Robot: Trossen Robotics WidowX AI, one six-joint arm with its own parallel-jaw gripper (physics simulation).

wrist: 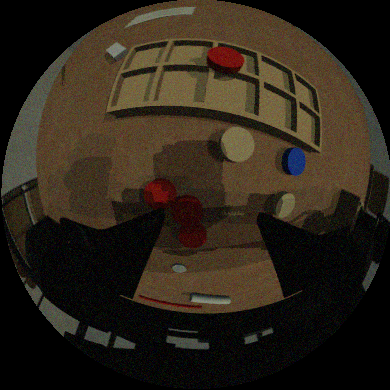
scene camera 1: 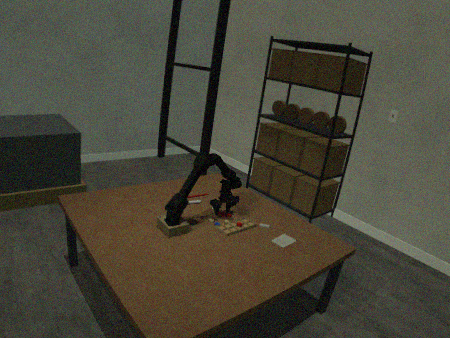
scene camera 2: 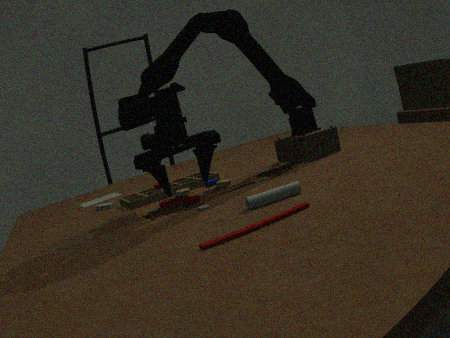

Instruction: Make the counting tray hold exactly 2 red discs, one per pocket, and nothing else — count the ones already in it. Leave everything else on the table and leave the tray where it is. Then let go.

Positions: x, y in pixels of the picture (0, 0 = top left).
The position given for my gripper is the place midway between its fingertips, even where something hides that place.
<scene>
My gripper [scene camera 2: 188, 189] is open, with nothing in its grasp. Also in view: a wooden counting tray [scene camera 2: 150, 195].
</scene>
